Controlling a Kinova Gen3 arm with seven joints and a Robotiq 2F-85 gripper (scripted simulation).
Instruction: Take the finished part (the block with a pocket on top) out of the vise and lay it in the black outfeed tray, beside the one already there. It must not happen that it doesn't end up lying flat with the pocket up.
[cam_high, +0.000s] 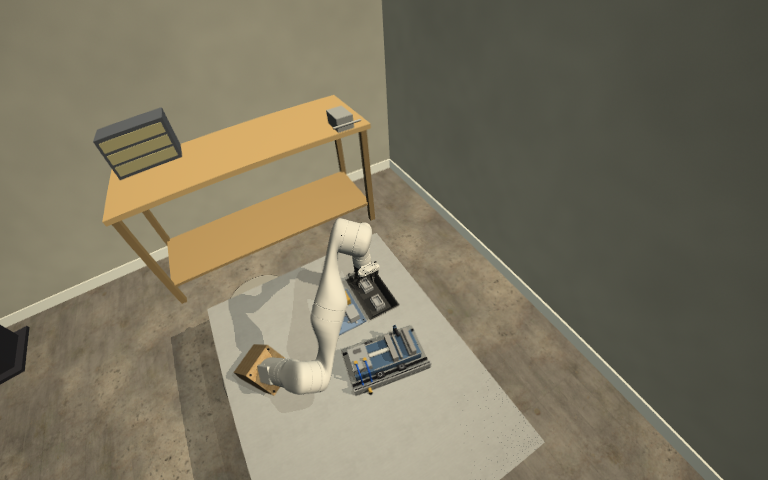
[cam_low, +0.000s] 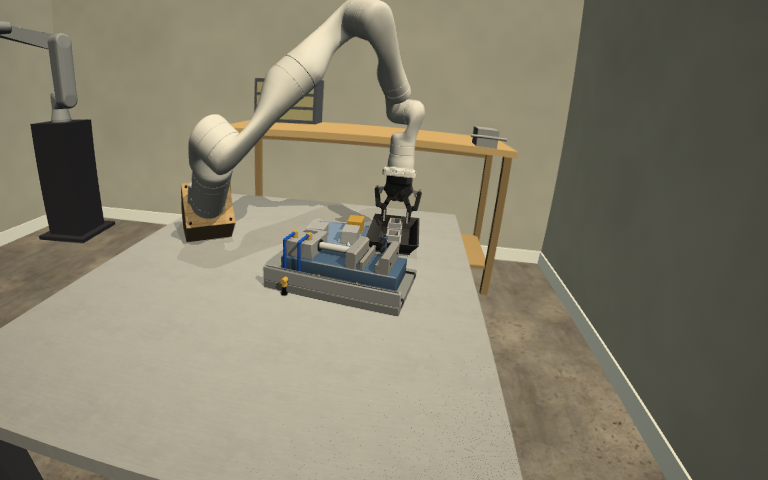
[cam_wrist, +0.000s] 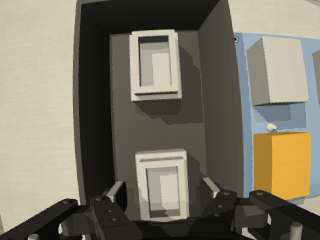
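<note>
The orange block lies 12 cm behind my hand and 3 cm below it. Round my hand: blue plate (17 cm behind, 4 cm to the right, 5 cm below).
</note>
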